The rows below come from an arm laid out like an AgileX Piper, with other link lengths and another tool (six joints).
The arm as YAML. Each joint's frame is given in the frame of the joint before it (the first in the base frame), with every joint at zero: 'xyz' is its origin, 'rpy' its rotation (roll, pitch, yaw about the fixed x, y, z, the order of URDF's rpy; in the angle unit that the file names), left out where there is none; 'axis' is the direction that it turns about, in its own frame. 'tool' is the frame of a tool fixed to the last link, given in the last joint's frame.
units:
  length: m
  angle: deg
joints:
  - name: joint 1
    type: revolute
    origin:
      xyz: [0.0, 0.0, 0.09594]
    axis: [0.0, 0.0, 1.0]
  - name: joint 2
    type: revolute
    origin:
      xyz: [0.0, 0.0, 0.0]
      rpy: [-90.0, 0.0, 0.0]
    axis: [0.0, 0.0, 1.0]
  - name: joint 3
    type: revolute
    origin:
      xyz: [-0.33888, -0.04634, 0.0]
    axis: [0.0, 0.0, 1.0]
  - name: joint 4
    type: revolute
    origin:
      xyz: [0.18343, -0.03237, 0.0]
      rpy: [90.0, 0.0, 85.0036]
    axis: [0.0, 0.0, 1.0]
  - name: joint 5
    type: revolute
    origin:
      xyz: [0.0, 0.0, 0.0]
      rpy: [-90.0, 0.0, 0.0]
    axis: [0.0, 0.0, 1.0]
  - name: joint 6
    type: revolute
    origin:
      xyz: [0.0, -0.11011, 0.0]
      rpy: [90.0, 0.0, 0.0]
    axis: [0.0, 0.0, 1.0]
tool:
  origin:
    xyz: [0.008, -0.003, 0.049]
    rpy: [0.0, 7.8, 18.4]
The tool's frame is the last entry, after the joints.
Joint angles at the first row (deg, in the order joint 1, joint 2, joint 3, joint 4, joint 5, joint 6):
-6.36, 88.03, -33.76, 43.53, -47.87, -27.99
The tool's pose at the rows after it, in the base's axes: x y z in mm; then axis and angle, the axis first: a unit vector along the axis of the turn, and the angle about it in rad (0 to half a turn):
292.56, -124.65, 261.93, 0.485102, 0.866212, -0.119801, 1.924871
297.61, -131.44, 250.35, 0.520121, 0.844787, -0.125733, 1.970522
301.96, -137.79, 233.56, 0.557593, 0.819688, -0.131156, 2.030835
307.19, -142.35, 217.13, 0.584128, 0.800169, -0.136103, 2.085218
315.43, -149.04, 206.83, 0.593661, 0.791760, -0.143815, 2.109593
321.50, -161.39, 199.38, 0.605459, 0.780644, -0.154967, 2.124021
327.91, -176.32, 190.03, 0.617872, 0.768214, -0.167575, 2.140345
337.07, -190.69, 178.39, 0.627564, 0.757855, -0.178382, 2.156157
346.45, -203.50, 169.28, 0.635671, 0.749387, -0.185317, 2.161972
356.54, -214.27, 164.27, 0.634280, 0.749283, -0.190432, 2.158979
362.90, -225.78, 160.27, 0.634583, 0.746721, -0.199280, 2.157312
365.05, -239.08, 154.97, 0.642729, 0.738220, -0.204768, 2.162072
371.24, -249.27, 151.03, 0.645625, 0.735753, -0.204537, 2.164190
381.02, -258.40, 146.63, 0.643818, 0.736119, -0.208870, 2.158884
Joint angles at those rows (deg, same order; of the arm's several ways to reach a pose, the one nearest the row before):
-6.36, 90.50, -35.26, 49.45, -48.13, -29.37
-6.36, 93.11, -36.88, 54.45, -48.37, -30.10
-6.35, 96.29, -38.27, 59.86, -48.64, -30.29
-6.42, 99.45, -39.65, 63.97, -48.69, -30.29
-7.28, 102.25, -41.42, 64.94, -48.69, -30.30
-9.18, 104.69, -43.35, 65.15, -48.69, -30.35
-11.39, 107.56, -45.57, 65.23, -48.70, -30.35
-13.29, 110.97, -48.32, 65.23, -48.70, -30.35
-14.86, 113.91, -51.19, 65.08, -48.64, -30.35
-16.16, 116.15, -54.07, 64.27, -48.20, -31.06
-17.51, 118.02, -56.50, 63.81, -48.08, -31.97
-19.25, 119.66, -58.46, 63.64, -47.71, -32.17
-20.49, 121.22, -61.05, 63.58, -46.66, -32.99
-21.23, 123.29, -64.24, 63.51, -46.24, -34.23

